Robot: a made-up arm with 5 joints. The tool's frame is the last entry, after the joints.
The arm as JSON. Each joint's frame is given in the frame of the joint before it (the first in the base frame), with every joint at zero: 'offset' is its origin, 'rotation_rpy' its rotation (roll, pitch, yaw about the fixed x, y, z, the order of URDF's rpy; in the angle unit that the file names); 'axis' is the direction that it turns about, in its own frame. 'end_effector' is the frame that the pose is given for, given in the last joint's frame.
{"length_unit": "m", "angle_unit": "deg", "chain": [
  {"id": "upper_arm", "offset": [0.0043, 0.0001, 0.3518], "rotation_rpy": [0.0, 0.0, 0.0], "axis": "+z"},
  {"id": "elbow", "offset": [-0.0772, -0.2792, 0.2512], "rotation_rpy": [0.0, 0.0, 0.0], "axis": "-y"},
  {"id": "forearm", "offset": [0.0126, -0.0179, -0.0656], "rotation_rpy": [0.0, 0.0, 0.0], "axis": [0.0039, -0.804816, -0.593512]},
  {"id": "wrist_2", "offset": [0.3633, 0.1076, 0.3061], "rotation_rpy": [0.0, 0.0, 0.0], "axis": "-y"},
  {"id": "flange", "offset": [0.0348, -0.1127, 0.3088], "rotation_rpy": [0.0, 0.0, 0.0], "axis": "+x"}
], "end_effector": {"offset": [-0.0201, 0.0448, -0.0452], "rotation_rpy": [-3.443, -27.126, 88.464]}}
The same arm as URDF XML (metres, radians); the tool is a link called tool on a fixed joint. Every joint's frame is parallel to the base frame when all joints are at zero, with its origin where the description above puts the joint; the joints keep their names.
<robot name="arm">
  <joint name="upper_arm" type="continuous">
    <parent link="base"/>
    <child link="link1"/>
    <origin xyz="0.0043 0.0001 0.3518" rpy="0 0 0"/>
    <axis xyz="0 0 1"/>
  </joint>
  <joint name="elbow" type="continuous">
    <parent link="link1"/>
    <child link="link2"/>
    <origin xyz="-0.0772 -0.2792 0.2512" rpy="0 0 0"/>
    <axis xyz="0 -1 0"/>
  </joint>
  <joint name="forearm" type="continuous">
    <parent link="link2"/>
    <child link="link3"/>
    <origin xyz="0.0126 -0.0179 -0.0656" rpy="0 0 0"/>
    <axis xyz="0.0039 -0.804816 -0.593512"/>
  </joint>
  <joint name="wrist_2" type="continuous">
    <parent link="link3"/>
    <child link="link4"/>
    <origin xyz="0.3633 0.1076 0.3061" rpy="0 0 0"/>
    <axis xyz="0 -1 0"/>
  </joint>
  <joint name="flange" type="continuous">
    <parent link="link4"/>
    <child link="link5"/>
    <origin xyz="0.0348 -0.1127 0.3088" rpy="0 0 0"/>
    <axis xyz="1 0 0"/>
  </joint>
  <joint name="tool_fixed" type="fixed">
    <parent link="link5"/>
    <child link="tool"/>
    <origin xyz="-0.0201 0.0448 -0.0452" rpy="-0.0601 -0.4734 1.544"/>
  </joint>
  <link name="base"/>
  <link name="link1"/>
  <link name="link2"/>
  <link name="link3"/>
  <link name="link4"/>
  <link name="link5"/>
  <link name="tool"/>
</robot>

